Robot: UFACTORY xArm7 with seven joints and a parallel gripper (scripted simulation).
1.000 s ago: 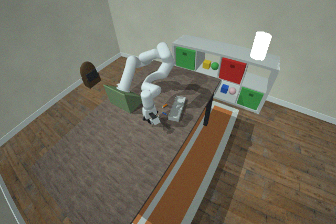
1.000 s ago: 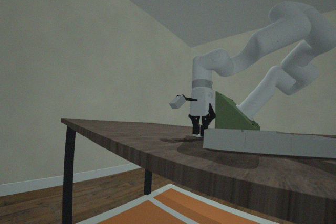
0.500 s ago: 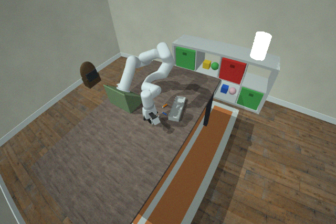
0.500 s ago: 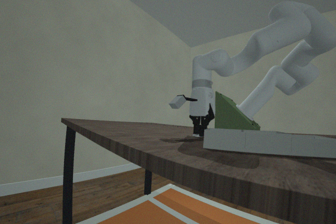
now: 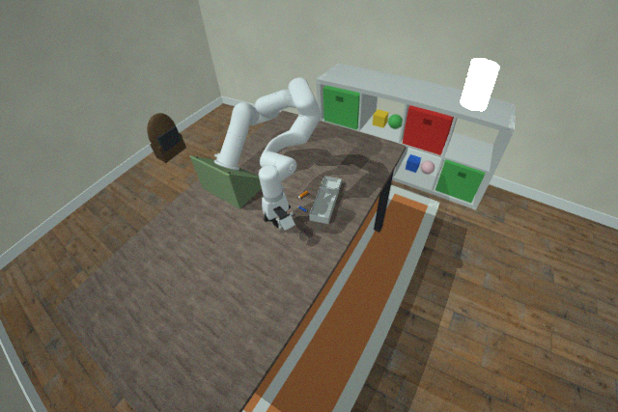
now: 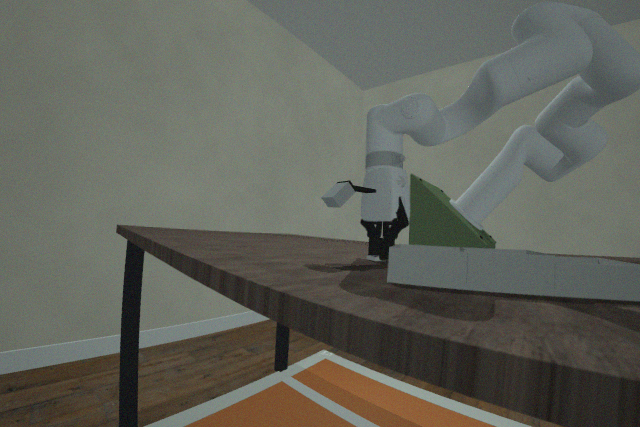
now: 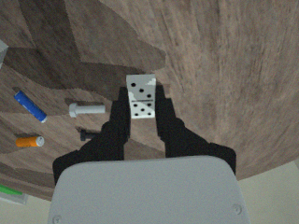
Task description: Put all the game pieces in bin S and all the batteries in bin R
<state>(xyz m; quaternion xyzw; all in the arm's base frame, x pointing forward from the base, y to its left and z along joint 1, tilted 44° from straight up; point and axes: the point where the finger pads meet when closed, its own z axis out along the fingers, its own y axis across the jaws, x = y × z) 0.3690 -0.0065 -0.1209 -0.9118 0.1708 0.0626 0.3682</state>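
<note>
The orange battery is 19 cm to the left of my hand and 2 cm below it. From my hand the other things lie so: silver piece: 6 cm to the left, 2 cm below, 1 cm ahead; white domino: 2 cm below; black bolt: 9 cm to the left, 3 cm behind, 2 cm below.
</note>
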